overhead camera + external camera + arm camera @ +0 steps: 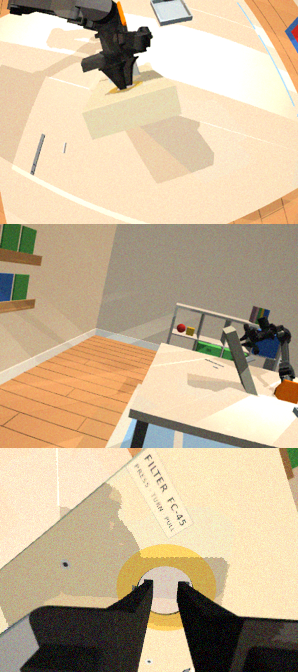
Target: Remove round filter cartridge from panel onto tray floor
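Right now the round filter cartridge is 1 cm ahead of my gripper tip and 1 cm below it. Round my gripper tip: small pin (1 cm ahead, 29 cm to the right, 25 cm below); blue-grey tray (42 cm behind, 31 cm to the left, 25 cm below); service panel (4 cm behind, 8 cm below).
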